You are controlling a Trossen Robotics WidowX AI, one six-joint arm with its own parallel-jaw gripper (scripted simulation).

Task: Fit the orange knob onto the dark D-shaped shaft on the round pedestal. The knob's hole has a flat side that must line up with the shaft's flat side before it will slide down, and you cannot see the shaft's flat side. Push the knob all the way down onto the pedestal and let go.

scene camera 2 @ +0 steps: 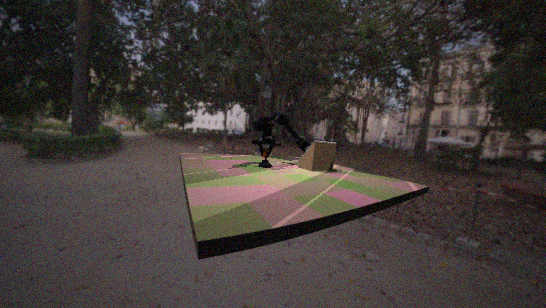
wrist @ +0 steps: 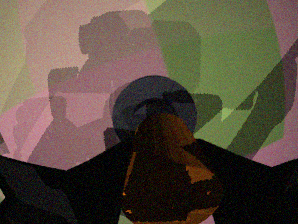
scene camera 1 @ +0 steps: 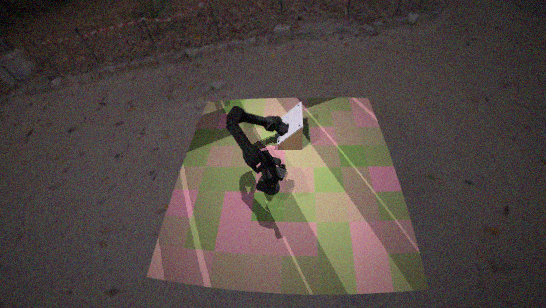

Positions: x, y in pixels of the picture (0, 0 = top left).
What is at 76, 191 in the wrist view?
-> My gripper.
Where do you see a dark pedestal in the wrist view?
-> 151, 94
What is my gripper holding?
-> An orange knob.
